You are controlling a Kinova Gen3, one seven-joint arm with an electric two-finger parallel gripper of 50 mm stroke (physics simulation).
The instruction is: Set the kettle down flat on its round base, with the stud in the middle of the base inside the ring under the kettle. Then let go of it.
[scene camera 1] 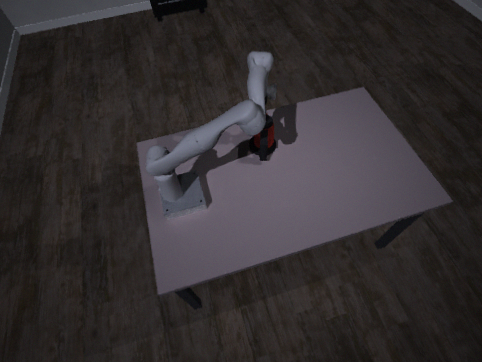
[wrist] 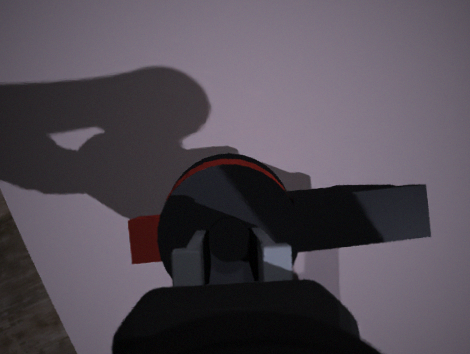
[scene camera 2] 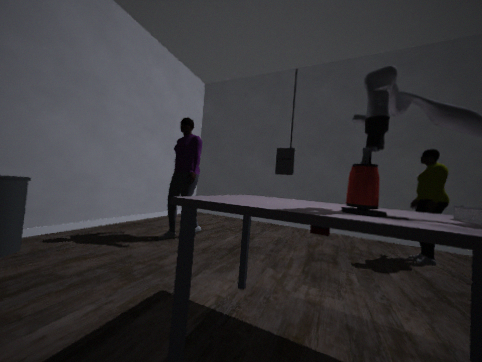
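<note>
The kettle has a red body, a black lid, a red spout and a long dark handle. It looks upright. My gripper is shut on the black knob of its lid. The round dark base lies on the table beneath the kettle. In scene camera 2 the kettle's bottom is at or barely above the base and looks roughly centred. A thin dark edge of the base shows past the lid in the wrist view. The stud and the ring are hidden.
The table has its edge close to the kettle, at the lower left in the wrist view. The arm's mounting block stands at the table's left end. Two people stand beyond the table.
</note>
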